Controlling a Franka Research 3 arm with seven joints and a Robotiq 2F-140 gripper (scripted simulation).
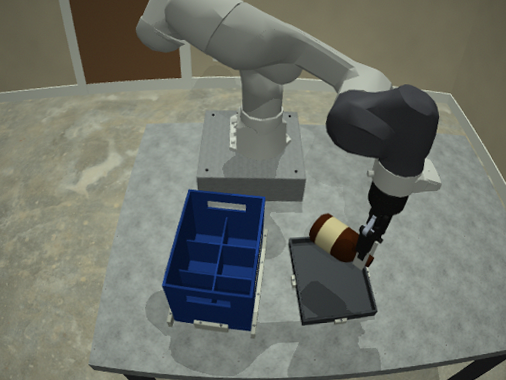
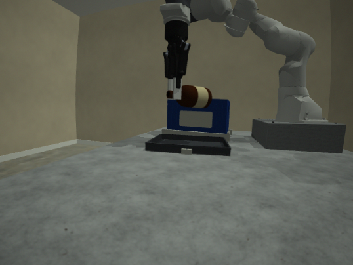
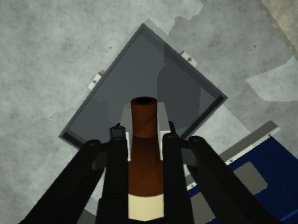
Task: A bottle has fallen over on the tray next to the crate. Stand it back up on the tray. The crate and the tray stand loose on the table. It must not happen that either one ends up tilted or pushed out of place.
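Now: hand 5 cm past the brown bottle, 3 cm to the left of it and 2 cm above it. The rest, counted from my hand: blue crate: 30 cm to the right, 11 cm below, 11 cm behind; then dark grey tray: 18 cm below, 6 cm behind, 3 cm to the right.
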